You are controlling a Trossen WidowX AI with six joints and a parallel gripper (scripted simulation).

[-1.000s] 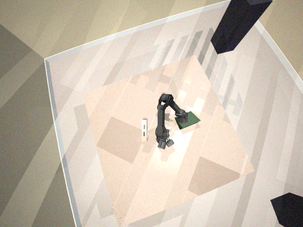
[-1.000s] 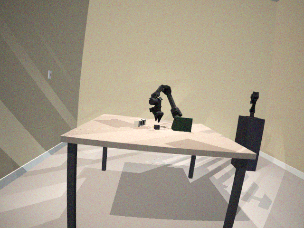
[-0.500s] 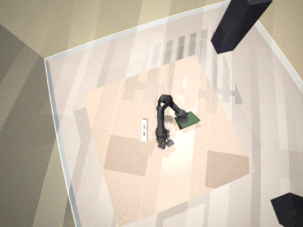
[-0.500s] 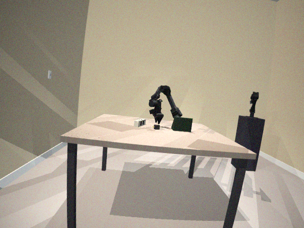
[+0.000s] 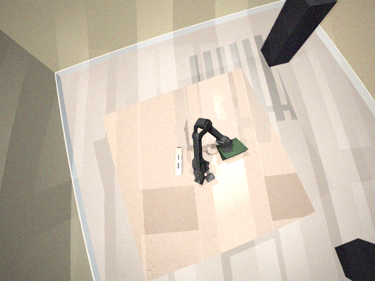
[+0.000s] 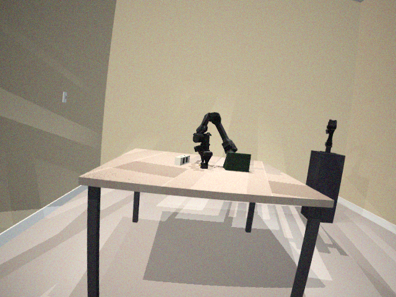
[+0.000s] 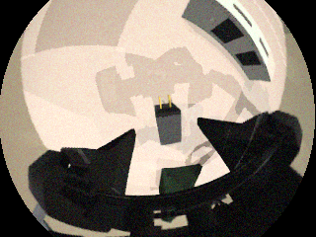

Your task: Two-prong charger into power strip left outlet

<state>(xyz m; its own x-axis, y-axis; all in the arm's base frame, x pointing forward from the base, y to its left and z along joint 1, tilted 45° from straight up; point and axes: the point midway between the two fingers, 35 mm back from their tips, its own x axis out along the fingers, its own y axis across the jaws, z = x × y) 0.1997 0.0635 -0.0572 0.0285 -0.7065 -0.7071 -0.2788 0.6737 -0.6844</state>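
Now: gripper tip 2 cm short of the dark charger and 1 cm above it.
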